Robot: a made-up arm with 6 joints.
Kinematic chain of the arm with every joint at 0, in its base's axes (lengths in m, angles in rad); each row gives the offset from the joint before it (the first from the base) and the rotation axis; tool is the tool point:
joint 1: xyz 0 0 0.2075 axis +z
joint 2: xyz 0 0 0 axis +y
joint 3: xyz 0 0 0.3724 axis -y
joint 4: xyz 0 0 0 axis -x
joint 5: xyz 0.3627 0 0 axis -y
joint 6: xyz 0 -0.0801 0 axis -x
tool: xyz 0 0 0
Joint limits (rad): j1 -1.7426..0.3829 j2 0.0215..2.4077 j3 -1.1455..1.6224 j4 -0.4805..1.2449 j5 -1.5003..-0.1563 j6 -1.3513..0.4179
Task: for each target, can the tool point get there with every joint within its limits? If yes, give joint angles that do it. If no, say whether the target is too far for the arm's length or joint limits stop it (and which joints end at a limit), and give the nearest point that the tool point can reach.
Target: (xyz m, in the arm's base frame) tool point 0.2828 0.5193 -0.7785
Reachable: no: too far | nearest point 0.3372 0.1082 -0.4248 | short by 0.545 m
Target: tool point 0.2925 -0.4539 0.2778
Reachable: yes | joints -0.9133 0.6964 -0.1066 0.9604 -1.2705 -0.9641
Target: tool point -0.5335 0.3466 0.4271
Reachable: no: joint limits stop it (at a limit: joint 2, joint 3) | nearest point -0.0866 0.0563 0.1027 | short by 0.624 m
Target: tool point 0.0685 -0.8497 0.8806
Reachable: no: too far | nearest point 0.0469 -0.5816 0.6682 | short by 0.343 m
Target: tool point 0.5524 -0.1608 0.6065
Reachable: yes | joints -0.2216 0.6233 0.6923 1.1119 -0.8592 -0.7338
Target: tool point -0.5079 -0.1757 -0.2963
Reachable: no: joint limits stop it (at a limit: joint 1) | nearest point -0.1234 -0.2424 -0.2963 | short by 0.390 m
